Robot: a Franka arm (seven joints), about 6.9 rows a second.
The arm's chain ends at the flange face. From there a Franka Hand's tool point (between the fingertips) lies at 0.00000 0.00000 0.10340 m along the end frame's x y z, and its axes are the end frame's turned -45 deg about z.
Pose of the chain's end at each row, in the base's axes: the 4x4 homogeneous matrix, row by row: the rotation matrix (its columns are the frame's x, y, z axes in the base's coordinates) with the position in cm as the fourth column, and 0 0 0 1 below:
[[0.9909, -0.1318, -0.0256, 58.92], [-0.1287, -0.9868, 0.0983, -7.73], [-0.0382, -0.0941, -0.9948, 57.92], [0, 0, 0, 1]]
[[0.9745, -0.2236, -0.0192, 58.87], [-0.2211, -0.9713, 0.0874, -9.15], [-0.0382, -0.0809, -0.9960, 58.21], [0, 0, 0, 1]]
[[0.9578, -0.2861, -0.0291, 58.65], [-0.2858, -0.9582, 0.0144, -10.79], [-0.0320, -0.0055, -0.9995, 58.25], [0, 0, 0, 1]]
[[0.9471, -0.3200, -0.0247, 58.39], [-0.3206, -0.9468, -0.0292, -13.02], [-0.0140, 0.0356, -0.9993, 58.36], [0, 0, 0, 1]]
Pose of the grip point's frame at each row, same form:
[[0.7939, 0.6075, -0.0256, 58.66], [0.6068, -0.7888, 0.0983, -6.71], [0.0395, -0.0936, -0.9948, 47.63], [0, 0, 0, 1]]
[[0.8472, 0.5310, -0.0192, 58.67], [0.5305, -0.8432, 0.0874, -8.25], [0.0302, -0.0842, -0.9960, 47.91], [0, 0, 0, 1]]
[[0.8796, 0.4750, -0.0291, 58.35], [0.4755, -0.8796, 0.0144, -10.64], [-0.0187, -0.0265, -0.9995, 47.92], [0, 0, 0, 1]]
[[0.8960, 0.4434, -0.0247, 58.13], [0.4428, -0.8962, -0.0292, -13.32], [-0.0351, 0.0153, -0.9993, 48.03], [0, 0, 0, 1]]

